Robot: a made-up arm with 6 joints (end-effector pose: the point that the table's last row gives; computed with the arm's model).
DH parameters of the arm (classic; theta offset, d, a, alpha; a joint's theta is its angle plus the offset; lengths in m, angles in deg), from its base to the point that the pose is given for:
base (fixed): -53.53 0 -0.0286 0
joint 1: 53.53 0.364 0.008 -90
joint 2: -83.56 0 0.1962 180
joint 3: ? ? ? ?
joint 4: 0 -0.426 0.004 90
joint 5: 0 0.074 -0.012 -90
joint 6: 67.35 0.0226 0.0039 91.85
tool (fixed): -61.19 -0.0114 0 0
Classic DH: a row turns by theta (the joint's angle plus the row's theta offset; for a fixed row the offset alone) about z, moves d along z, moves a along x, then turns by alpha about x.
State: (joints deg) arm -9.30 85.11 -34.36 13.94 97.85 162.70
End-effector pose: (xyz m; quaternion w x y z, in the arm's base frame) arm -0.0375 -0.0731 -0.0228 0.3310 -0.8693 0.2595 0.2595
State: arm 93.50 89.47 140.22 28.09 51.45 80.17
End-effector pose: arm 0.0515 0.4889 0.6865 0.5306 -0.0715 -0.8215 0.1963
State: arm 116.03 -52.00 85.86 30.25 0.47 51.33
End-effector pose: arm 0.2581 -0.3403 0.7541 0.5375 0.4352 -0.7025 0.1678
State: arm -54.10 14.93 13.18 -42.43 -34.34 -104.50
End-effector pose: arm 0.2087 -0.4115 0.5032 0.0346 0.8594 -0.4646 -0.2108
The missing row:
joint 3: 6.44 0.012 0.003 -90
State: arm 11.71 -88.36 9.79 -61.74 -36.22 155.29
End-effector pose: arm -0.1784 -0.0744 0.8001 0.5350 -0.6736 -0.5082 -0.0413
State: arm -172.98 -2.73 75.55 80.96 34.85 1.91
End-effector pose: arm -0.0655 0.0661 0.9834 0.0395 -0.5498 0.6311 -0.5459
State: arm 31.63 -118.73 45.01 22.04 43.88 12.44
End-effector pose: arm -0.4678 -0.3554 0.4062 0.1396 0.0911 0.9702 0.1760
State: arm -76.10 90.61 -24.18 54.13 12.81 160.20
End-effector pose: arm -0.0598 -0.0845 -0.0560 0.3303 -0.4734 0.4029 0.7102
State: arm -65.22 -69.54 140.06 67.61 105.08 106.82
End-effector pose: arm -0.2864 0.4705 0.1649 0.9259 -0.2165 0.1672 0.2606
